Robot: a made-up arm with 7 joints. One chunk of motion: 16 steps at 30 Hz.
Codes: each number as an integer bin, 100 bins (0 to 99) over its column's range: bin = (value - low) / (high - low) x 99, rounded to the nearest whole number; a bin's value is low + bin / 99 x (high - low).
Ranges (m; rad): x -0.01..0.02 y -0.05..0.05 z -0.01..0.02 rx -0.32..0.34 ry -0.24..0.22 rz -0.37..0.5
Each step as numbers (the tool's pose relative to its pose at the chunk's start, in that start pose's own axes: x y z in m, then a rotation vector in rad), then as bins.
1 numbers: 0.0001 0.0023 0.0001 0.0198 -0.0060 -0.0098
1 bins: 33 52 33 51 50 41
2 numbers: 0.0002 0.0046 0.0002 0.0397 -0.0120 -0.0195
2 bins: 34 54 34 54 49 40
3 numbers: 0.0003 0.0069 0.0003 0.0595 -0.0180 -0.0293
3 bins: 34 56 34 57 48 39
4 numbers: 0.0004 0.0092 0.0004 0.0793 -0.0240 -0.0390
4 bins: 34 59 34 60 46 38
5 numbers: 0.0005 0.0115 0.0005 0.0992 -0.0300 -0.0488
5 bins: 35 61 35 63 45 37
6 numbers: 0.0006 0.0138 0.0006 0.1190 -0.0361 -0.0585
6 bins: 35 63 35 66 44 35
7 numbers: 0.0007 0.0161 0.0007 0.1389 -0.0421 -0.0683
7 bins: 35 65 35 69 43 34
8 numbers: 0.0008 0.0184 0.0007 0.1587 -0.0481 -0.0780
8 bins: 36 68 35 72 41 33
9 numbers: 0.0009 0.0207 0.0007 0.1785 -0.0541 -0.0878
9 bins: 36 70 35 75 40 32
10 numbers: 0.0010 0.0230 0.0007 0.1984 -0.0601 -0.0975
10 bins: 36 72 35 78 39 31
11 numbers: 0.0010 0.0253 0.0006 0.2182 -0.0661 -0.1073
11 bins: 36 75 35 81 37 30
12 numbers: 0.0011 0.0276 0.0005 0.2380 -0.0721 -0.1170
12 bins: 37 77 35 84 36 29
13 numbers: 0.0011 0.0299 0.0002 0.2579 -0.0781 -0.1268
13 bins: 37 79 34 87 35 28
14 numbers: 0.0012 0.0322 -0.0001 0.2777 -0.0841 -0.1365
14 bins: 37 81 33 90 34 27
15 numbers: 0.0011 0.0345 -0.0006 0.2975 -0.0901 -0.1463
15 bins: 37 84 31 93 32 25
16 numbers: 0.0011 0.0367 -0.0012 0.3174 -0.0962 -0.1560
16 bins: 37 86 29 96 31 24
